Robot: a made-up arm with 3 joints. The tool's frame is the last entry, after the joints. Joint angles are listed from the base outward. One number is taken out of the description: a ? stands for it. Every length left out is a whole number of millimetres.
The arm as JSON. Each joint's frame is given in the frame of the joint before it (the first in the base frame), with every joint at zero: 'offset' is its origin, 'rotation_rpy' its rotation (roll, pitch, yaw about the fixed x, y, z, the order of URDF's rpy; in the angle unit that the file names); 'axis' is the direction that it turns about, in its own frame. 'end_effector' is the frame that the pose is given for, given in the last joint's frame.
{
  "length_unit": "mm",
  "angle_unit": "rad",
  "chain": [
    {
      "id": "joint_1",
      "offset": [
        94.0,
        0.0,
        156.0
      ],
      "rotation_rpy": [
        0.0,
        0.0,
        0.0
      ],
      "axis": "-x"
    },
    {
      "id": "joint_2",
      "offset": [
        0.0,
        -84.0,
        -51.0
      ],
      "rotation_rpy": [
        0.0,
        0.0,
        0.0
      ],
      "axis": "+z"
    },
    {
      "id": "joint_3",
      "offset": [
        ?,
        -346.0,
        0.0
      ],
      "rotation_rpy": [
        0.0,
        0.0,
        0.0
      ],
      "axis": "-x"
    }
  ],
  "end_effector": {
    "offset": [
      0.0,
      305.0,
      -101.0
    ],
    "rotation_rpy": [
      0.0,
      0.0,
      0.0
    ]
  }
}
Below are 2 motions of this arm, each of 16 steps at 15 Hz.
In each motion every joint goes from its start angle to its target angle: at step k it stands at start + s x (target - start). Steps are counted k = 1, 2, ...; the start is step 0. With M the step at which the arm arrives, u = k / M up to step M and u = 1 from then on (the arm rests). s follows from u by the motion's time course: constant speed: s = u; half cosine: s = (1 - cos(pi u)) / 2; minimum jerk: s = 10 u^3 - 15 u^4 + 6 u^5.
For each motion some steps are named. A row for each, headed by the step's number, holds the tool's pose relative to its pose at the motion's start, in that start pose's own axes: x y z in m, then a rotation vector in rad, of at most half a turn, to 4 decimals.
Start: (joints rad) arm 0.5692 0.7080 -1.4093
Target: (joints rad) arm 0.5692 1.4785 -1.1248
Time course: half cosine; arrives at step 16
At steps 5, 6, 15, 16:
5: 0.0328 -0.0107 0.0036 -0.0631 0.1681 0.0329
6: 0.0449 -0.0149 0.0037 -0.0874 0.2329 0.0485
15: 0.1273 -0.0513 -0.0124 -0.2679 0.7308 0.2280
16: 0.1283 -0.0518 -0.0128 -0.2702 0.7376 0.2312

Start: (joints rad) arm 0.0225 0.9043 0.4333
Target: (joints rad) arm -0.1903 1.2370 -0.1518
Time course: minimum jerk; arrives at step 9
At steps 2, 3, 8, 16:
2: 0.0060 0.0050 0.0094 0.0546 -0.0220 0.0182
3: 0.0150 0.0116 0.0265 0.1491 -0.0590 0.0520
8: 0.0392 -0.0018 0.1282 0.6731 -0.2347 0.3033
16: 0.0393 -0.0027 0.1295 0.6804 -0.2367 0.3077

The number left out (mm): -150.0
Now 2 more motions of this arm.
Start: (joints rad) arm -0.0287 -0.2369 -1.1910
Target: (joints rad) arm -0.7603 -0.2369 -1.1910
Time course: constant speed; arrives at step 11
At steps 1, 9, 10, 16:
1: 0.0029 -0.0163 0.0066 0.0647 0.0058 -0.0145
9: 0.0183 -0.1558 0.0192 0.5819 0.0521 -0.1305
10: 0.0190 -0.1732 0.0156 0.6465 0.0579 -0.1450
16: 0.0195 -0.1904 0.0109 0.7112 0.0637 -0.1595

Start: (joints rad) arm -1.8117 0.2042 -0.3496
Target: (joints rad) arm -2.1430 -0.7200 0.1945
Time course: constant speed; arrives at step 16
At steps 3, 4, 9, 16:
3: -0.0012 0.0148 -0.0477 -0.0400 -0.0579 -0.1634
4: -0.0006 0.0203 -0.0629 -0.0527 -0.0712 -0.2197
9: 0.0070 0.0510 -0.1338 -0.1110 -0.0909 -0.5099
16: 0.0209 0.1052 -0.2168 -0.1735 0.0163 -0.9162

